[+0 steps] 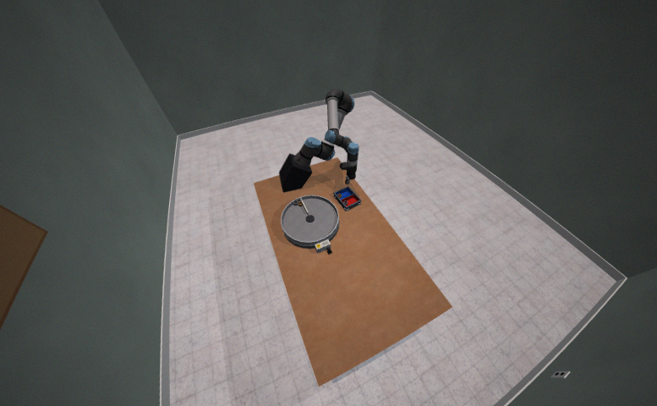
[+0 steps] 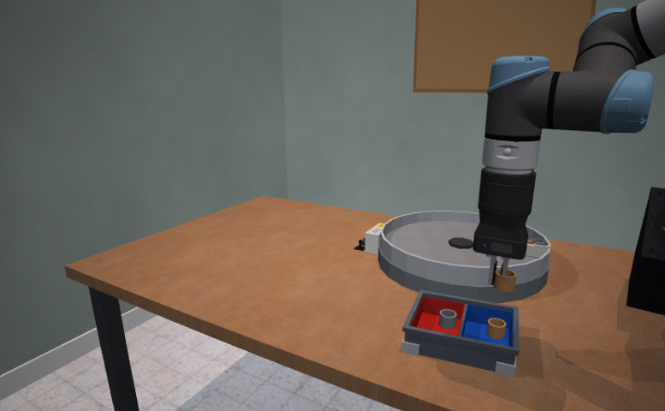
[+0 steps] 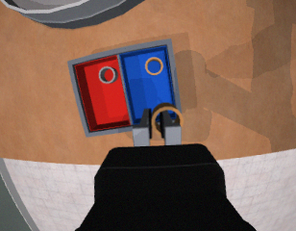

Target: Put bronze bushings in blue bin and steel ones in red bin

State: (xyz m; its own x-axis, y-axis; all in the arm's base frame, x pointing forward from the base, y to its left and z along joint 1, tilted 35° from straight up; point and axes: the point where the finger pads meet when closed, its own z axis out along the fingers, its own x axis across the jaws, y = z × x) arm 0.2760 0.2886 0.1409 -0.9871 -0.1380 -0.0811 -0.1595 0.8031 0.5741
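My gripper is now 6 cm short of the bin, 2 cm to the left of it and 13 cm above it. Round my hand: grey turntable: 19 cm ahead, 35 cm to the right, 10 cm below.
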